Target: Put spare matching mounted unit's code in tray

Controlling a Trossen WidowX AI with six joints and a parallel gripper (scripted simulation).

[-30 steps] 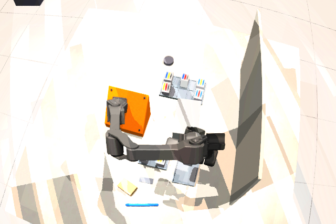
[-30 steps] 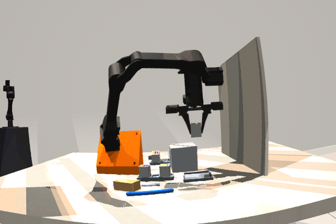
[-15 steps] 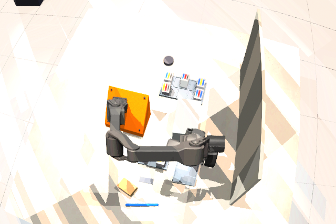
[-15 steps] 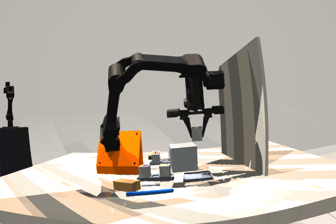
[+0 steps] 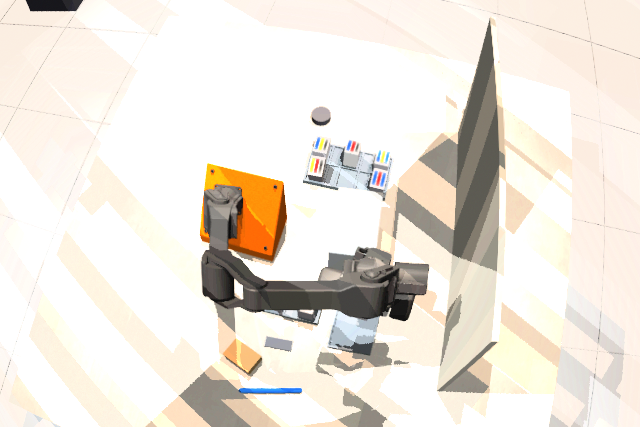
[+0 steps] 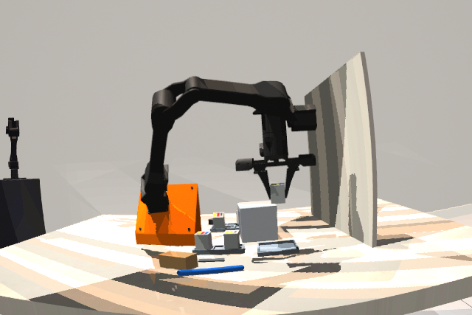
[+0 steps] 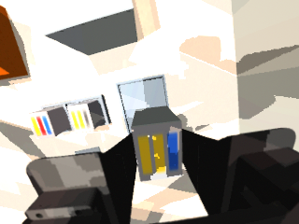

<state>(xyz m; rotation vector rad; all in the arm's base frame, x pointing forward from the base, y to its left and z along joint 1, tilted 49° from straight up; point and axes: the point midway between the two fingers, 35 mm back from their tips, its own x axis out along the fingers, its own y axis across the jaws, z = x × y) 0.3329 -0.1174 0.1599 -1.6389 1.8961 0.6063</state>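
The shallow grey tray is 130 mm below my gripper tip and 10 mm behind it. From my gripper tip the other things lie so: blue pen: 200 mm to the right, 160 mm behind, 120 mm below; dark hex key: 160 mm behind, 130 mm below, 80 mm to the right; rack: 150 mm behind, 120 mm below, 20 mm to the left.
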